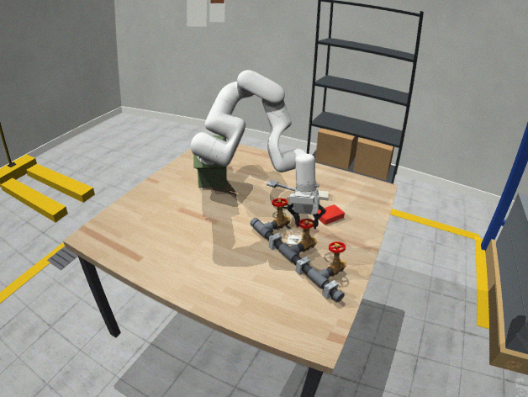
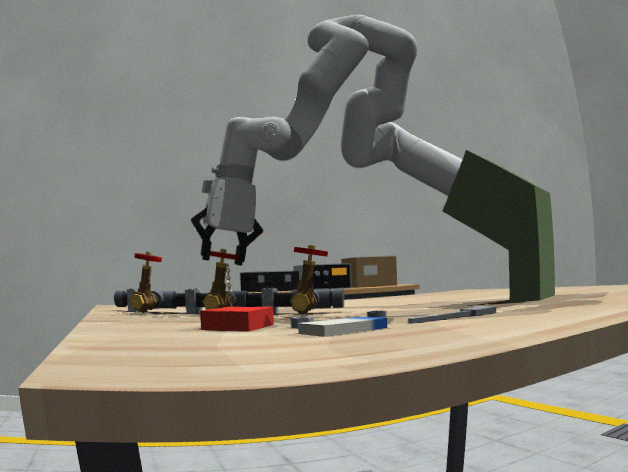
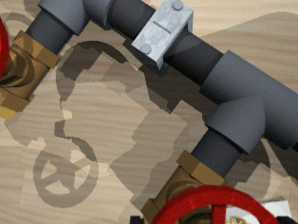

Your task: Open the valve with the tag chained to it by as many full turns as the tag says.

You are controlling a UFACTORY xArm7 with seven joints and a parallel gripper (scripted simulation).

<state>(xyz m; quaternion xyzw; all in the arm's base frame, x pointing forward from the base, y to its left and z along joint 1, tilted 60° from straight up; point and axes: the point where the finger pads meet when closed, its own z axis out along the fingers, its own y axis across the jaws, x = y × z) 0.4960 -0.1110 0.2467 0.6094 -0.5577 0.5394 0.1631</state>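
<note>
Now: hand 5 cm past the white tag, 4 cm to the right of it and 12 cm above it. Round my hand: red block (11 cm ahead, 25 cm to the left, 11 cm below); then grey wrench (16 cm behind, 47 cm to the left, 12 cm below); then blue flat tool (4 cm ahead, 42 cm to the left, 12 cm below).
</note>
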